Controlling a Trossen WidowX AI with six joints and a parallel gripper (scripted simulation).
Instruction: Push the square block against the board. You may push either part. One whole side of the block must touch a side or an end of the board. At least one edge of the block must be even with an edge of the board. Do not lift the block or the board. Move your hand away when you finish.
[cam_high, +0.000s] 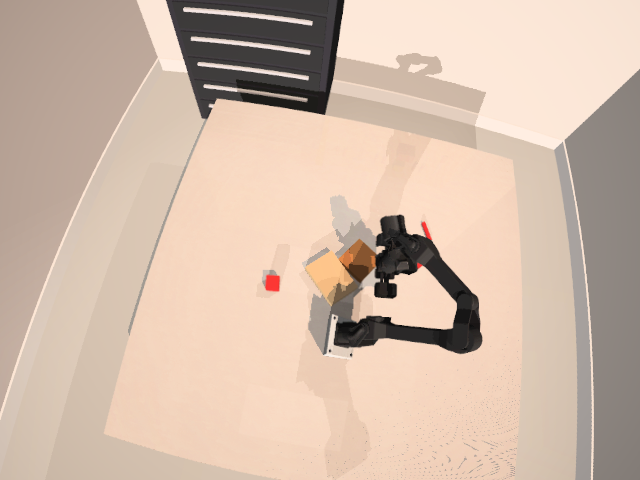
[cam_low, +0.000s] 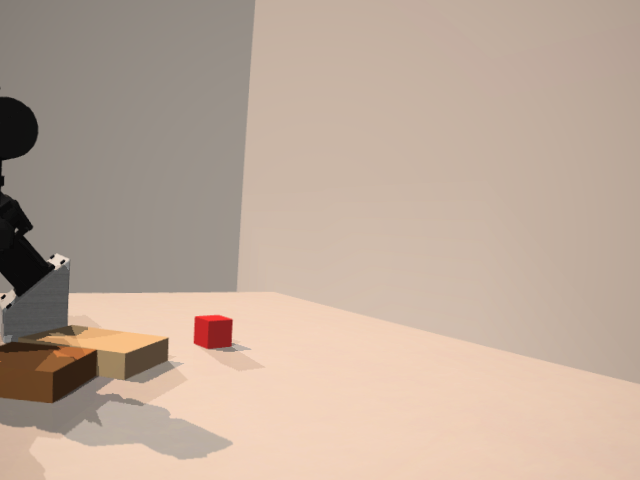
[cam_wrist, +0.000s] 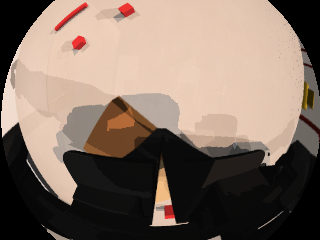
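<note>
Now: gripper tip 60 mm to the right of the square block, 50 mm short of it and 50 mm above it. Round my gripper tip: thin red stick 190 mm ahead, 170 mm to the right, 60 mm below; then red cube 320 mm to the left, 80 mm behind, 50 mm below; then board 140 mm to the left, 50 mm below, 30 mm behind.
</note>
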